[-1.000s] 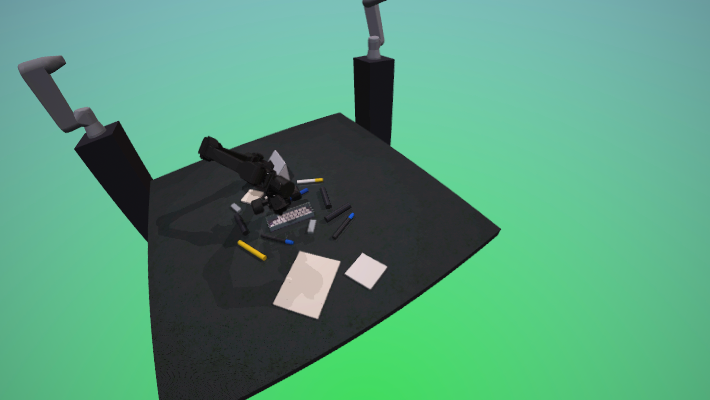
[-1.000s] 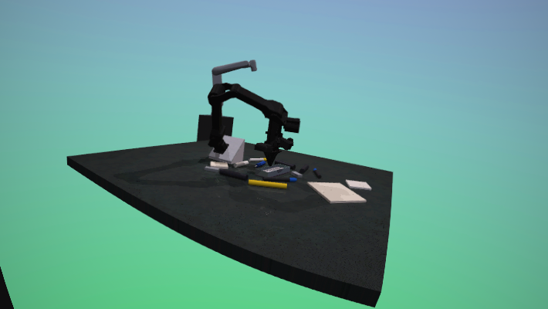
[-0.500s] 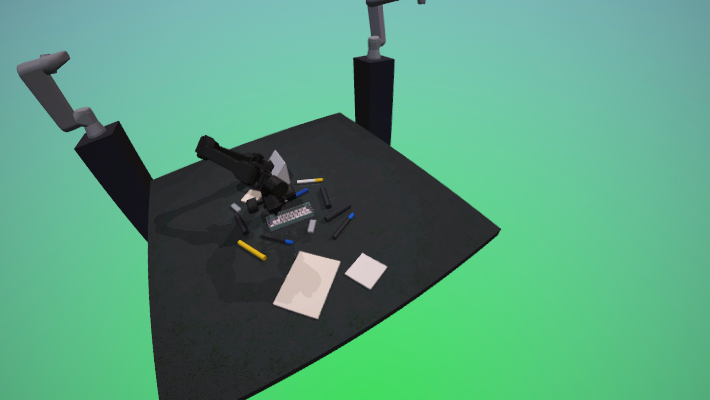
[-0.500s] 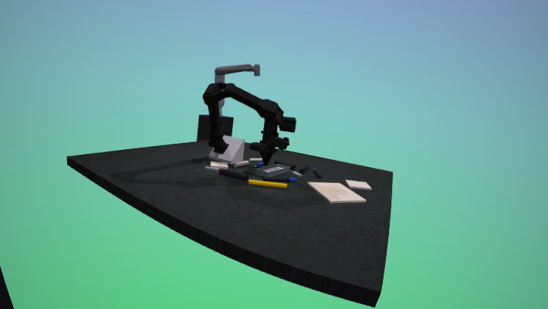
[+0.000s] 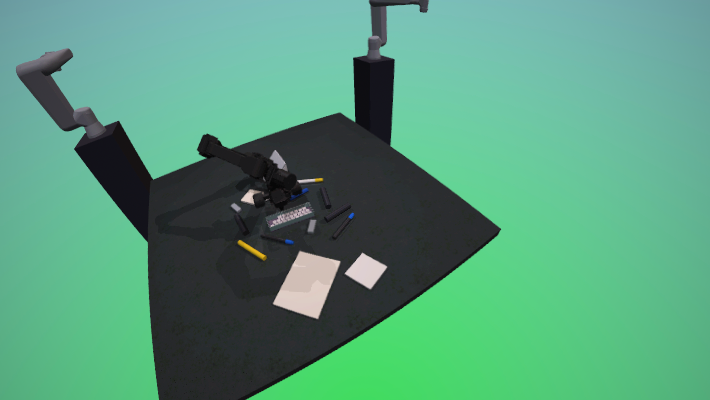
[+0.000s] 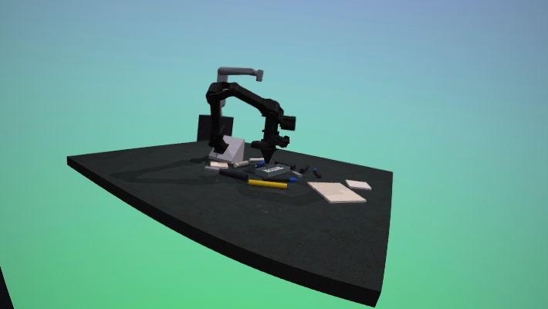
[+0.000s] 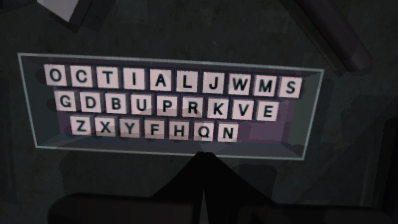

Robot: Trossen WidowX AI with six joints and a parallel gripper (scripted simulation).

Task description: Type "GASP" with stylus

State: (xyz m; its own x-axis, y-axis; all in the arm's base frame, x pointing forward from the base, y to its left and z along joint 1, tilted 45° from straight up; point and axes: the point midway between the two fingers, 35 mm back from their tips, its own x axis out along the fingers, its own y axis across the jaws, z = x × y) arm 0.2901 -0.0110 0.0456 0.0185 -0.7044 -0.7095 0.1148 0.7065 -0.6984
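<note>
My gripper tip is 80 mm past the blue stylus, 70 mm to the right of it and 30 mm above it. From my gripper tip the other things lie so: yellow marker: 170 mm to the right, 100 mm ahead, 30 mm below; grey block: 120 mm ahead, 80 mm to the left, 40 mm below; white yellow-tipped pen: 200 mm to the left, 140 mm behind, 30 mm below.
</note>
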